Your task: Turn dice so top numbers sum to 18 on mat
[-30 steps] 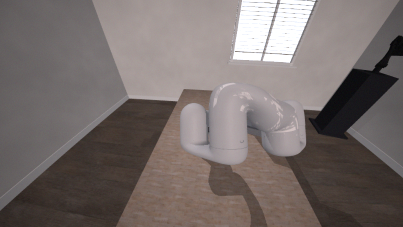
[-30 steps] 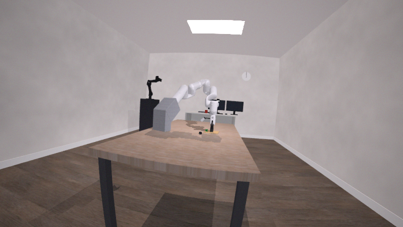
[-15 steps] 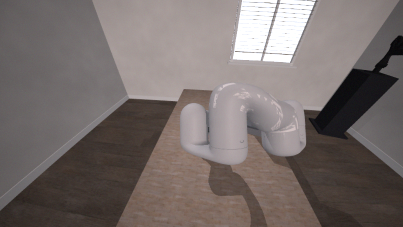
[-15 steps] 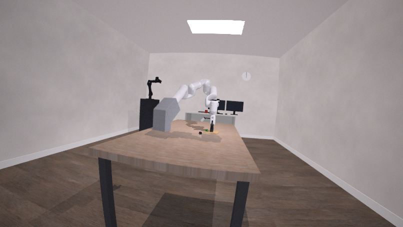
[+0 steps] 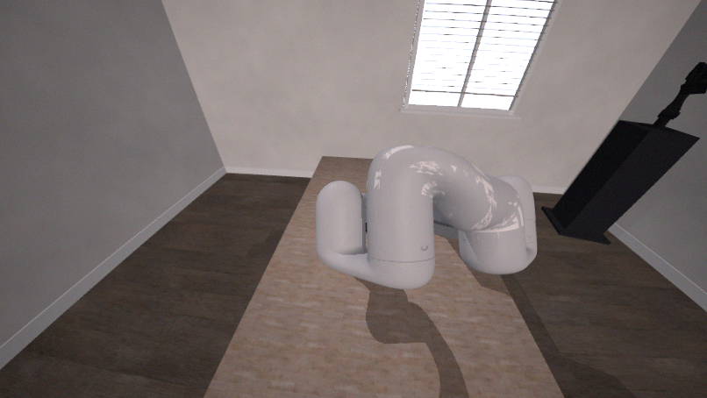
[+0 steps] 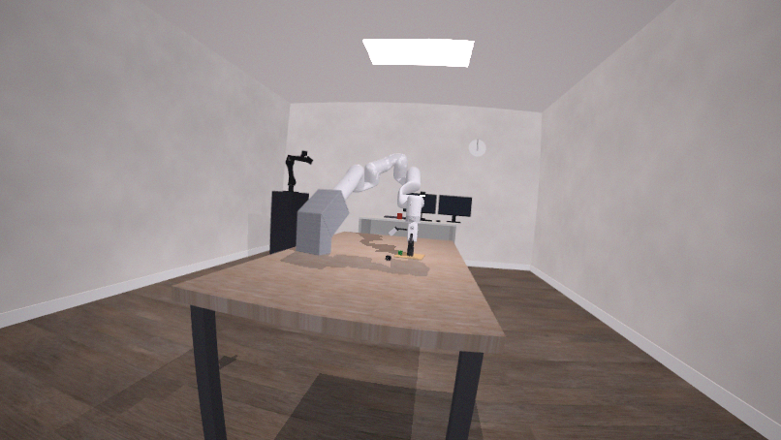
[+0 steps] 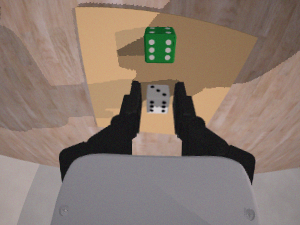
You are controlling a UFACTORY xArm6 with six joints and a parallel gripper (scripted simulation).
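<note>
Now: the white die 10 mm below my hand. Also, from my hand: black die (60 mm behind, 170 mm to the right, 20 mm below); mat (20 mm below); green die (50 mm behind, 10 mm to the right, 10 mm below).
</note>
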